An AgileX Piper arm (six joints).
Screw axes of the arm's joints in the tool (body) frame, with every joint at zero. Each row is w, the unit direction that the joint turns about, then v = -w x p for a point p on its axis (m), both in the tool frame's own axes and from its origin. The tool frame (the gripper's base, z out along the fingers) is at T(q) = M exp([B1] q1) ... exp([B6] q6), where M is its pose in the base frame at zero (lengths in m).
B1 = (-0.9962, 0, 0.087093, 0.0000, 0.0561, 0.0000)
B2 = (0, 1, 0, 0.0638, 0.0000, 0.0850)
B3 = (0, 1, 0, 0.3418, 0.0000, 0.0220)
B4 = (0, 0, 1, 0.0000, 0.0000, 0.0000)
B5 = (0, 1, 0, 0.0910, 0.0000, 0.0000)
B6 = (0, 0, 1, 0.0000, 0.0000, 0.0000)
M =
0.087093 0 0.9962 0.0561
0 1 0 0.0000
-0.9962 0 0.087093 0.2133
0 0 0 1
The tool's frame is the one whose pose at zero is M.
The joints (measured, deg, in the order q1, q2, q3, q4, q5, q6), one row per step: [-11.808, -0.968, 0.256, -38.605, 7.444, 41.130]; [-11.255, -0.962, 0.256, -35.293, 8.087, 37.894]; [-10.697, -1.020, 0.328, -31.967, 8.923, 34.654]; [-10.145, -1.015, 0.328, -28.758, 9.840, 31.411]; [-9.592, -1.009, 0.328, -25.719, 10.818, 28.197]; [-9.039, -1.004, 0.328, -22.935, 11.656, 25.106]
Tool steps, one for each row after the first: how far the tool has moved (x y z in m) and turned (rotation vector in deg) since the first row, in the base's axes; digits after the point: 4 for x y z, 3 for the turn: [0.0002, 0.0005, -0.0012, 0.263, 0.745, 0.527]; [0.0003, 0.0009, -0.0032, 0.575, 1.678, 1.033]; [0.0004, 0.0014, -0.0048, 0.778, 2.722, 1.576]; [0.0004, 0.0020, -0.0066, 0.848, 3.870, 2.176]; [0.0005, 0.0028, -0.0082, 0.744, 4.923, 2.896]
